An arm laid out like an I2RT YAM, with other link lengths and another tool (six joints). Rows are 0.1 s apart.
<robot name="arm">
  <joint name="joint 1" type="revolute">
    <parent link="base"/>
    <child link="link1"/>
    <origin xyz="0 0 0.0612" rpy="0 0 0"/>
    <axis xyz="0 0 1"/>
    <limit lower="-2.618" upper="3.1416"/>
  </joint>
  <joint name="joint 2" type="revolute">
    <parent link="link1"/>
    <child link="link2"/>
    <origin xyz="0.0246 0.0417 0.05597" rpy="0 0 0"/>
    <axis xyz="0 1 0"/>
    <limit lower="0" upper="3.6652"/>
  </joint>
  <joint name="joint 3" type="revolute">
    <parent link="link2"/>
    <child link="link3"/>
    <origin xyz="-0.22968 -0.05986 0" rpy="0 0 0"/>
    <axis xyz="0 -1 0"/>
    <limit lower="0" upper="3.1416"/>
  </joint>
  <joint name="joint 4" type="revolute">
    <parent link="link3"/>
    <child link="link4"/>
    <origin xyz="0.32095 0.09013 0.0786" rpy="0 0 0"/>
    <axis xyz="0 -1 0"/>
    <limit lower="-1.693" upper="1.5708"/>
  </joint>
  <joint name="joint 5" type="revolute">
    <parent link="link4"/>
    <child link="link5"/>
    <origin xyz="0.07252 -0.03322 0.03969" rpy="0 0 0"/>
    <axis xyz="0 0 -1"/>
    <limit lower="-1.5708" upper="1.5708"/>
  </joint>
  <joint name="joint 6" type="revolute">
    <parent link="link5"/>
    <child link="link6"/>
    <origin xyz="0.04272 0 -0.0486" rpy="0 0 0"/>
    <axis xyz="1 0 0"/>
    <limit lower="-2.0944" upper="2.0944"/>
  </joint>
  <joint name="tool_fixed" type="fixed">
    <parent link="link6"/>
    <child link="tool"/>
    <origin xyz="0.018 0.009 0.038" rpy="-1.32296 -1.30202 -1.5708"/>
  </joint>
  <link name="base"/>
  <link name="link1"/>
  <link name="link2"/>
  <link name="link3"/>
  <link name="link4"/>
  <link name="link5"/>
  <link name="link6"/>
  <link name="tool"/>
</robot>
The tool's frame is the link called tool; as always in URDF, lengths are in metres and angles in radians.
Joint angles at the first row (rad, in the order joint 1, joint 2, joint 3, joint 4, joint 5, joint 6):
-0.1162 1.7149 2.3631 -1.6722 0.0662 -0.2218
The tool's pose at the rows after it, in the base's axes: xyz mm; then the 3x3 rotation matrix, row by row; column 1 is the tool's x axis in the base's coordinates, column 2 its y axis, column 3 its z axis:
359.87 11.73 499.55; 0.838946 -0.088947 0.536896; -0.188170 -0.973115 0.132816; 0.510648 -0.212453 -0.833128
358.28 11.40 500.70; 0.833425 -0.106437 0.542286; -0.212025 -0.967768 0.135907; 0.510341 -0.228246 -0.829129
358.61 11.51 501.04; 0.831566 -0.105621 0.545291; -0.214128 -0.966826 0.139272; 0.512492 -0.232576 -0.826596
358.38 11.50 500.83; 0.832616 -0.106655 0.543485; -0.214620 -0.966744 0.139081; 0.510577 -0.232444 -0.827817
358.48 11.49 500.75; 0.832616 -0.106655 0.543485; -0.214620 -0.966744 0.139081; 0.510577 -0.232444 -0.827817
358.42 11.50 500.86; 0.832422 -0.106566 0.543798; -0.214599 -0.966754 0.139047; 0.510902 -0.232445 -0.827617
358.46 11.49 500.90; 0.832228 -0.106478 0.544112; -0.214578 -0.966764 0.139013; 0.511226 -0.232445 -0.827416
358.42 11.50 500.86; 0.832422 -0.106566 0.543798; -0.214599 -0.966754 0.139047; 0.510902 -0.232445 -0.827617
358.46 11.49 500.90; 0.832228 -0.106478 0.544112; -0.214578 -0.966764 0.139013; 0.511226 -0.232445 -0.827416
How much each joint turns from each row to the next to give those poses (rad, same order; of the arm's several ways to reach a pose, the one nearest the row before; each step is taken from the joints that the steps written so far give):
0.0073 -0.0026 -0.0015 -0.0145 -0.0111 0.0492
0.0004 -0.0042 -0.0008 -0.0031 -0.0042 0.0248
0.0000 0.0000 0.0000 0.0031 -0.0038 0.0023
0.0000 0.0000 0.0000 -0.0023 0.0004 0.0003
0.0000 0.0000 -0.0004 0.0004 0.0000 0.0000
0.0000 0.0000 0.0004 0.0000 0.0000 0.0001
0.0000 0.0000 0.0000 0.0004 0.0000 -0.0001
0.0000 0.0000 0.0000 -0.0004 0.0000 0.0001
0.0000 0.0000 0.0000 0.0004 0.0000 -0.0001

